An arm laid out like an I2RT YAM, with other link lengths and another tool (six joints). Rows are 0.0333 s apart.
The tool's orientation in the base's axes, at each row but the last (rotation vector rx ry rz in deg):
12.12, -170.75, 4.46
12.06, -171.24, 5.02
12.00, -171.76, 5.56
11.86, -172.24, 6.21
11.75, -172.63, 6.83
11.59, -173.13, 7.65
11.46, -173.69, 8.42
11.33, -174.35, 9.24
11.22, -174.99, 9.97
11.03, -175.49, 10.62
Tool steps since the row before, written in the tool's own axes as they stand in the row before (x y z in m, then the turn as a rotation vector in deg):
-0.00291, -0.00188, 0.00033, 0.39, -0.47, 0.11
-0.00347, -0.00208, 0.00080, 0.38, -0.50, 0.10
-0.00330, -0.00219, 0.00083, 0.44, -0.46, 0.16
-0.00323, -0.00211, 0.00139, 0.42, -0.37, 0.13
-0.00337, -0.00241, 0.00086, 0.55, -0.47, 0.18
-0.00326, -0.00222, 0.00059, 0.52, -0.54, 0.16
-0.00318, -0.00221, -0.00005, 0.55, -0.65, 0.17
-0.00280, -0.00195, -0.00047, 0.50, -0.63, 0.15
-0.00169, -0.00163, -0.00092, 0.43, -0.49, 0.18
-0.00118, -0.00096, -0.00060, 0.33, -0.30, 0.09
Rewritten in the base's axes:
0.00307, -0.00148, -0.00070, -0.33, -0.52, -0.03
0.00359, -0.00164, -0.00120, -0.31, -0.55, -0.02
0.00344, -0.00178, -0.00116, -0.39, -0.53, -0.07
0.00330, -0.00177, -0.00166, -0.38, -0.43, -0.05
0.00355, -0.00202, -0.00110, -0.50, -0.55, -0.08
0.00346, -0.00183, -0.00078, -0.45, -0.61, -0.06
0.00344, -0.00178, -0.00009, -0.47, -0.73, -0.05
0.00306, -0.00152, 0.00040, -0.42, -0.70, -0.04
0.00195, -0.00129, 0.00095, -0.37, -0.56, -0.09
0.00133, -0.00073, 0.00062, -0.29, -0.35, -0.03

